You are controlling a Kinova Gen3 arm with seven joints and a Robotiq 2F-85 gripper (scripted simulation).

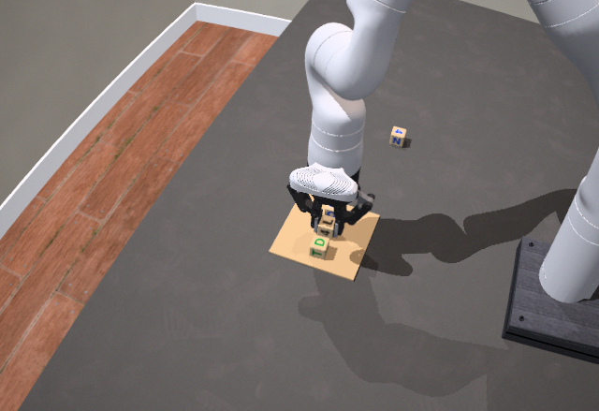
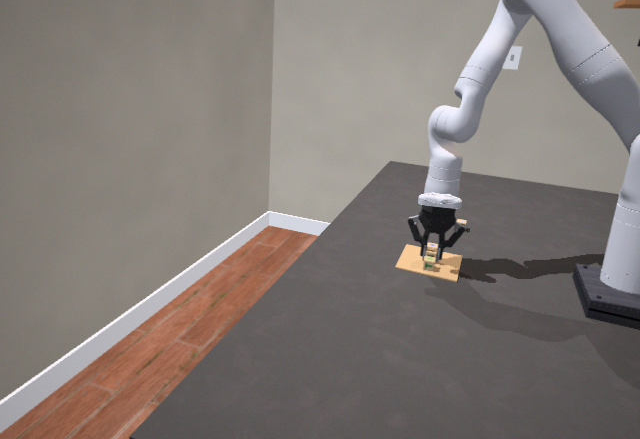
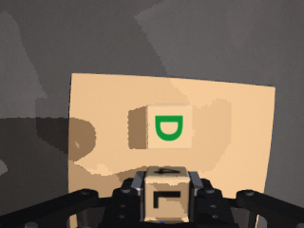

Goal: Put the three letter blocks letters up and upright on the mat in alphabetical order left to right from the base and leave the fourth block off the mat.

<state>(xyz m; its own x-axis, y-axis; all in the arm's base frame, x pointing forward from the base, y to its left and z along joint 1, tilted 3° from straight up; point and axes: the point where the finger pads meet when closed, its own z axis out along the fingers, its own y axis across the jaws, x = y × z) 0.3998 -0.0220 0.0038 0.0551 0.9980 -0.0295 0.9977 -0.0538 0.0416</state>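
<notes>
My gripper is now 3 cm above the tan mat.
</notes>
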